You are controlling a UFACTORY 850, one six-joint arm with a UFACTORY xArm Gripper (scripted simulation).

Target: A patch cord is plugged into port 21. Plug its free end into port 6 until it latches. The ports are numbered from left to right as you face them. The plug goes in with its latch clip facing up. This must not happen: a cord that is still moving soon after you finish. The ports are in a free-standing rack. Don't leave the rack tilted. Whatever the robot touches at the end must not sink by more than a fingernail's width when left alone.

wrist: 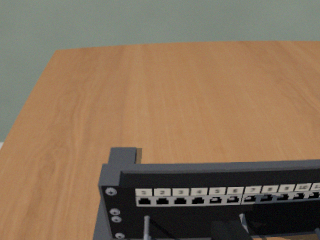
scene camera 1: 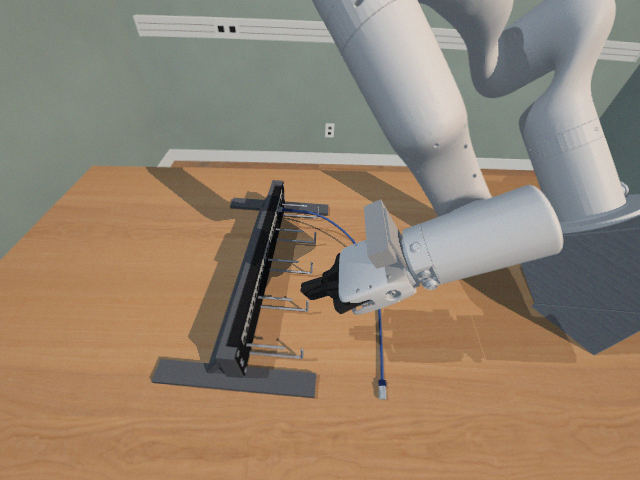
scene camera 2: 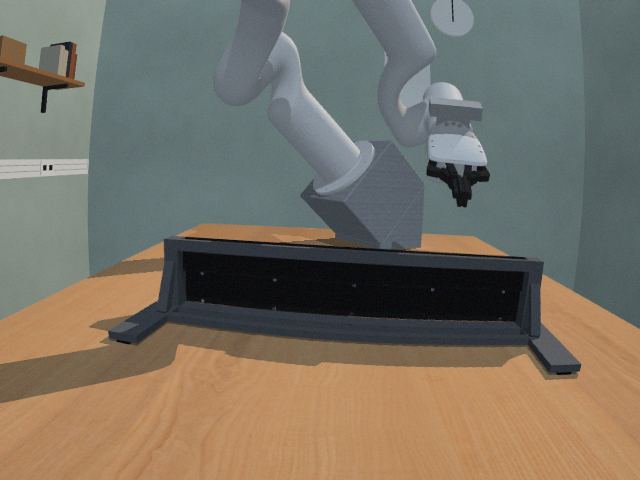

Labels:
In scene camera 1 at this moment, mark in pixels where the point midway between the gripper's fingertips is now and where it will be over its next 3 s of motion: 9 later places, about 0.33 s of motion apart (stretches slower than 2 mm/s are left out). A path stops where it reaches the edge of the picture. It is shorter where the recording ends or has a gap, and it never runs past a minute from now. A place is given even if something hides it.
My gripper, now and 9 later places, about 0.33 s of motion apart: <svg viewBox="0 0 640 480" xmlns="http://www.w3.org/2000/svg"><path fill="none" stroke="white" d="M305 292L309 290L322 286L333 283L335 282L336 270L336 252L337 238L336 236L329 239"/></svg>

